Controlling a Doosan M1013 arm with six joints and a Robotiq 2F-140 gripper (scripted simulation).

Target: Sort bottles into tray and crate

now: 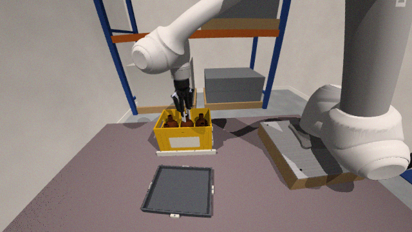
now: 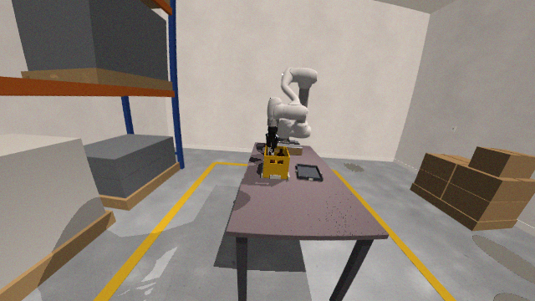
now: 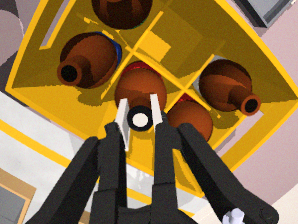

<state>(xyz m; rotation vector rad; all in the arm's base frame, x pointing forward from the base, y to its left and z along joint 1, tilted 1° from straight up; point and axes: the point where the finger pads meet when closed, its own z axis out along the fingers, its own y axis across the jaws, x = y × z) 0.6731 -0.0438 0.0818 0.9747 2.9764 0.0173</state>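
My gripper is now 70 mm above the brown capped bottle. Round my hand: yellow crate: 10 mm behind, 40 mm to the left, 80 mm below; dark grey tray: 50 mm behind, 320 mm to the left, 150 mm below.
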